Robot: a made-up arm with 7 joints. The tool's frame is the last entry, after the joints.
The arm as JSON. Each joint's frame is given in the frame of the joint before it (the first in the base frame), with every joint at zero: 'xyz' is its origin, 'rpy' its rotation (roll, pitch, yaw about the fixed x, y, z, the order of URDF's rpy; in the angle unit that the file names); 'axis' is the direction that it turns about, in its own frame. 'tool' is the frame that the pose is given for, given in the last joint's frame.
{
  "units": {
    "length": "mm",
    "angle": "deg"
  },
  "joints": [
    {
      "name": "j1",
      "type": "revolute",
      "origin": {
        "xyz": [
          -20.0,
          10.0,
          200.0
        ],
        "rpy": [
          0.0,
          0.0,
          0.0
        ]
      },
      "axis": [
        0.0,
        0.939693,
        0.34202
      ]
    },
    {
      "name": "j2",
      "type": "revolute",
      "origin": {
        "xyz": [
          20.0,
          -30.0,
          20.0
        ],
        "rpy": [
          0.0,
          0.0,
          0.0
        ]
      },
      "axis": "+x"
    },
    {
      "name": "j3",
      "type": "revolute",
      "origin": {
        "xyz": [
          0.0,
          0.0,
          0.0
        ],
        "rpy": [
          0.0,
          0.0,
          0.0
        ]
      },
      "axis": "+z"
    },
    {
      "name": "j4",
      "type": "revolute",
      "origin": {
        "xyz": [
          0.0,
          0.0,
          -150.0
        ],
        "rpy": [
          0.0,
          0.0,
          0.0
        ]
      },
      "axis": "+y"
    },
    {
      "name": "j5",
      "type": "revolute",
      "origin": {
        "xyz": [
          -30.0,
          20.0,
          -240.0
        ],
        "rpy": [
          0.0,
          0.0,
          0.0
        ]
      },
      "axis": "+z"
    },
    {
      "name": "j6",
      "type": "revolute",
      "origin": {
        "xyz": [
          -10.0,
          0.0,
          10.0
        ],
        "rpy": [
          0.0,
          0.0,
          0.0
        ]
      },
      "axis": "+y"
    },
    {
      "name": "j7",
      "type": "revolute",
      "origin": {
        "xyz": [
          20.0,
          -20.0,
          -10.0
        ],
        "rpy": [
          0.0,
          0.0,
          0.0
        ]
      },
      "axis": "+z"
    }
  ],
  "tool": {
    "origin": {
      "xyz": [
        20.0,
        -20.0,
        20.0
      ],
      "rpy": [
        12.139,
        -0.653,
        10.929
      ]
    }
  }
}
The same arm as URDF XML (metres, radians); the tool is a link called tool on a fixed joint. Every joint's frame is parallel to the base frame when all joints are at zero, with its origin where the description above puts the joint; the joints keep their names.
<robot name="arm">
<joint name="j1" type="continuous"><parent link="base_link"/><child link="link1"/><origin xyz="-0.02 0.01 0.2"/><axis xyz="0 0.9397 0.342"/></joint>
<joint name="j2" type="continuous"><parent link="link1"/><child link="link2"/><origin xyz="0.02 -0.03 0.02"/><axis xyz="1 0 0"/></joint>
<joint name="j3" type="continuous"><parent link="link2"/><child link="link3"/><origin xyz="0 0 0"/><axis xyz="0 0 1"/></joint>
<joint name="j4" type="continuous"><parent link="link3"/><child link="link4"/><origin xyz="0 0 -0.15"/><axis xyz="0 1 0"/></joint>
<joint name="j5" type="continuous"><parent link="link4"/><child link="link5"/><origin xyz="-0.03 0.02 -0.24"/><axis xyz="0 0 1"/></joint>
<joint name="j6" type="continuous"><parent link="link5"/><child link="link6"/><origin xyz="-0.01 0 0.01"/><axis xyz="0 1 0"/></joint>
<joint name="j7" type="continuous"><parent link="link6"/><child link="link7"/><origin xyz="0.02 -0.02 -0.01"/><axis xyz="0 0 1"/></joint>
<joint name="tool_joint" type="fixed"><parent link="link7"/><child link="tool"/><origin xyz="0.02 -0.02 0.02" rpy="0.2119 -0.0114 0.1907"/></joint>
<link name="base_link"/>
<link name="link1"/>
<link name="link2"/>
<link name="link3"/>
<link name="link4"/>
<link name="link5"/>
<link name="link6"/>
<link name="link7"/>
<link name="tool"/>
</robot>

